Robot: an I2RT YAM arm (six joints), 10 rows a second.
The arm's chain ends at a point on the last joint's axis. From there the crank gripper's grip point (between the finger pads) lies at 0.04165 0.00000 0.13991 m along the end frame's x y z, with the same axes.
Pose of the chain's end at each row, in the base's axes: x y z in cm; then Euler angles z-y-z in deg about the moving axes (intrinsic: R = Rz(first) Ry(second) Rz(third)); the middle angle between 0 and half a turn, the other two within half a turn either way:
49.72 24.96 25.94 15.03 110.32 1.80
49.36 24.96 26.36 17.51 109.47 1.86
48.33 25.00 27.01 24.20 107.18 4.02
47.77 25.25 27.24 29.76 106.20 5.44
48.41 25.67 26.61 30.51 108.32 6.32
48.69 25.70 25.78 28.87 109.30 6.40
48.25 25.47 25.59 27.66 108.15 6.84
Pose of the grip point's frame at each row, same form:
60.96 28.11 17.18 15.03 110.32 1.80
60.58 28.64 17.77 17.51 109.47 1.86
59.28 30.24 18.91 24.20 107.18 4.02
58.23 31.69 19.36 29.76 106.20 5.44
58.50 32.15 18.28 30.51 108.32 6.32
58.83 31.82 17.25 28.87 109.30 6.40
58.65 31.48 17.30 27.66 108.15 6.84

